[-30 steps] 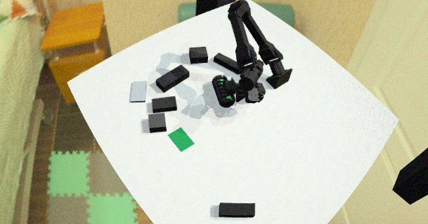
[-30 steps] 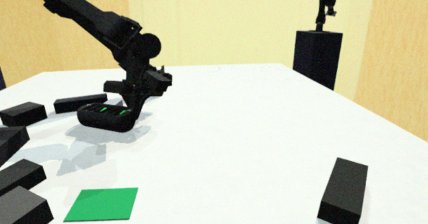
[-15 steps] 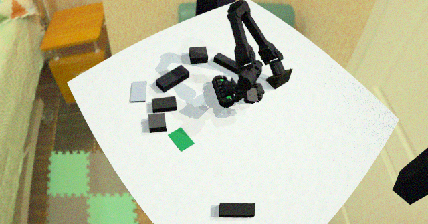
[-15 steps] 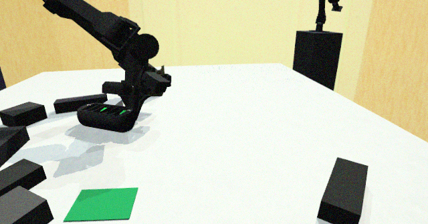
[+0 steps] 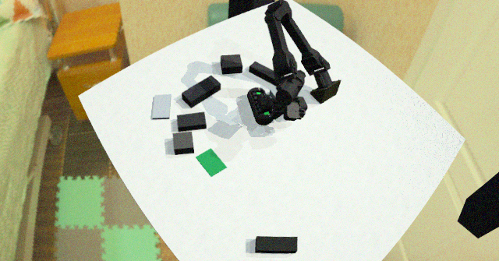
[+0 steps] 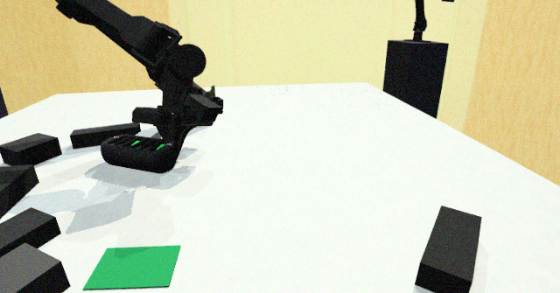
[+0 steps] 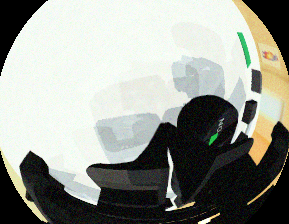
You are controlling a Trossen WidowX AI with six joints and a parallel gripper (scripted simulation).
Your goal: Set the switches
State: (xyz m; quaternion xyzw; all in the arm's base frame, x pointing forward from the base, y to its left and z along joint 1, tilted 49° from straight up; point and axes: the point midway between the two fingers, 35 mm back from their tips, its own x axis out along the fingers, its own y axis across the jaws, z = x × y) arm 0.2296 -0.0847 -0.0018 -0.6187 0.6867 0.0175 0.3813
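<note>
The small grey cube is 90 mm behind my gripper tip, 70 mm to the right of it and 10 mm above it. The rest, counted from my gripper tip: green card 290 mm ahead, 20 mm to the right; light grey plate 330 mm to the right, 270 mm ahead.
</note>
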